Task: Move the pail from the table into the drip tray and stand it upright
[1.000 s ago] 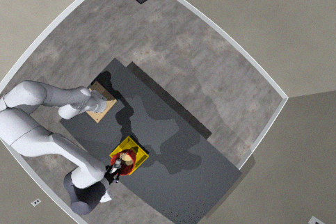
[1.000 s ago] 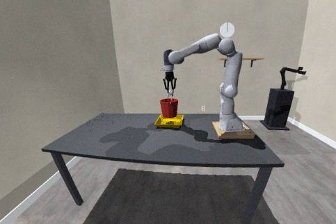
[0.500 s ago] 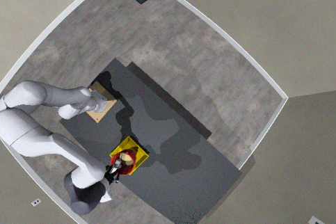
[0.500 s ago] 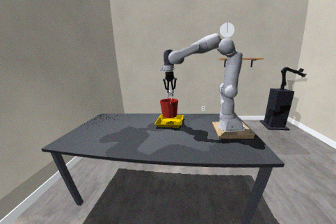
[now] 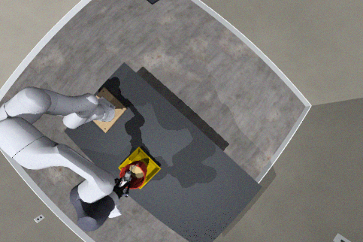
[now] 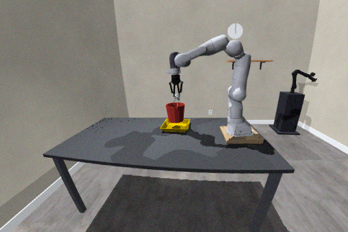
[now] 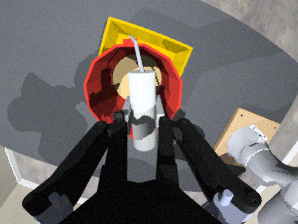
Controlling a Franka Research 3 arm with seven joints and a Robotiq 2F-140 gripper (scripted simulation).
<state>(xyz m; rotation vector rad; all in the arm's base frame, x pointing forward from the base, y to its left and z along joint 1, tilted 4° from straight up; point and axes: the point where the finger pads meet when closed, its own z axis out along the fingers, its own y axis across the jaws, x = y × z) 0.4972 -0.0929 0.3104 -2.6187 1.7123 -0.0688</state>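
Right now the red pail is 9 cm below my hand, 1 cm to the left of it and 1 cm ahead of it. Round my hand: yellow drip tray (29 cm below, 2 cm ahead); pail wire handle (3 cm below, 1 cm ahead).
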